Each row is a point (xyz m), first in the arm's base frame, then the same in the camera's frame.
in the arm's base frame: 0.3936 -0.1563 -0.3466
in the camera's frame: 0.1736 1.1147 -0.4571
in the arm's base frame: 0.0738 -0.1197 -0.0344
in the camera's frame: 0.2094 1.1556 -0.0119
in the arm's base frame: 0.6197 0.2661 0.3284
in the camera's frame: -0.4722 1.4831 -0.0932
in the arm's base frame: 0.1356 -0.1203 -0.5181
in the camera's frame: 0.3132 0.8480 -0.3758
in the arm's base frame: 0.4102 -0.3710 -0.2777
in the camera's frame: 0.3262 1.2813 -0.4659
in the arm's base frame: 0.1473 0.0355 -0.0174
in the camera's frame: 0.0401 1.1244 -0.0236
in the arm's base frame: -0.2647 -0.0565 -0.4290
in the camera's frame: 0.4259 0.6787 -0.0140
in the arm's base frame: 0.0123 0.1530 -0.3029
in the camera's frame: 0.0844 0.7972 -0.0907
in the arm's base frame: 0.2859 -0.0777 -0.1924
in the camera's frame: 0.1168 1.1288 -0.2618
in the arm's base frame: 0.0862 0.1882 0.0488
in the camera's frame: -0.0767 1.0621 0.0944
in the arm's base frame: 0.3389 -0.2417 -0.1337
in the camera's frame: 0.2125 1.2804 -0.2938
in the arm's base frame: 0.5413 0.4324 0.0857
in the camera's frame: -0.5073 1.1890 -0.1635
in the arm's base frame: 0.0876 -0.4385 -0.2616
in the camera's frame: 0.5316 1.1668 -0.2344
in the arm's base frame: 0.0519 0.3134 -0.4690
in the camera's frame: -0.0229 0.6184 -0.1974
